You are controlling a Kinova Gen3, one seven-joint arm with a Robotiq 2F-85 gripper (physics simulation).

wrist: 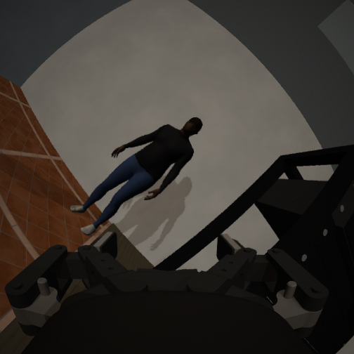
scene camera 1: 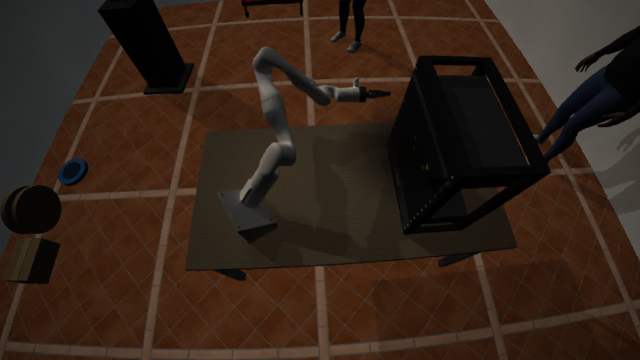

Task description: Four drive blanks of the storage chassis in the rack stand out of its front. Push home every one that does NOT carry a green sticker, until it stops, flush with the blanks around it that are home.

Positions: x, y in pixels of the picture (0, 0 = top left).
black rack: wrist 304, 214; scene camera 1 451, 133
